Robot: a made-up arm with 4 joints.
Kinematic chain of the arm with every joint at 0, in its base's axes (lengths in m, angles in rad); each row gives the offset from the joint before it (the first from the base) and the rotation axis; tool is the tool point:
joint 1: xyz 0.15 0 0.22 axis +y
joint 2: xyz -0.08 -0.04 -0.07 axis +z
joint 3: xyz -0.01 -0.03 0 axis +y
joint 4: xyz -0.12 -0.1 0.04 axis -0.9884 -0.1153 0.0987
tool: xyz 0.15 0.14 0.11
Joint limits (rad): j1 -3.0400..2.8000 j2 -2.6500..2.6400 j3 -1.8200..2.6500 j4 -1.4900..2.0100
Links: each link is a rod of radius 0.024 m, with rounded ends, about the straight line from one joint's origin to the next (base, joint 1, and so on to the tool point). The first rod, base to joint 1, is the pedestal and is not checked.
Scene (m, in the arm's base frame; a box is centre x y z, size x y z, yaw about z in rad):
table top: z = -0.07
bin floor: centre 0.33 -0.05 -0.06 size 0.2 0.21 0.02 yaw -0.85
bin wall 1: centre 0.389 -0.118 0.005 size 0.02 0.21 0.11 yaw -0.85
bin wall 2: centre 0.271 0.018 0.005 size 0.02 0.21 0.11 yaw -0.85
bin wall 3: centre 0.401 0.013 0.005 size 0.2 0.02 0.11 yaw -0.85
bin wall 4: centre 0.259 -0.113 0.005 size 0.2 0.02 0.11 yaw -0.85
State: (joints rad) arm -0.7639 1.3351 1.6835 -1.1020
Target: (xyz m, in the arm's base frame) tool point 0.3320 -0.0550 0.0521
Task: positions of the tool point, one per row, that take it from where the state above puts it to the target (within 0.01 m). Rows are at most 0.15 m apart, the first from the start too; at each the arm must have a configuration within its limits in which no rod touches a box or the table.
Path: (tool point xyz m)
1: 0.3603 0.0194 0.1321
2: 0.3320 -0.0550 0.0521

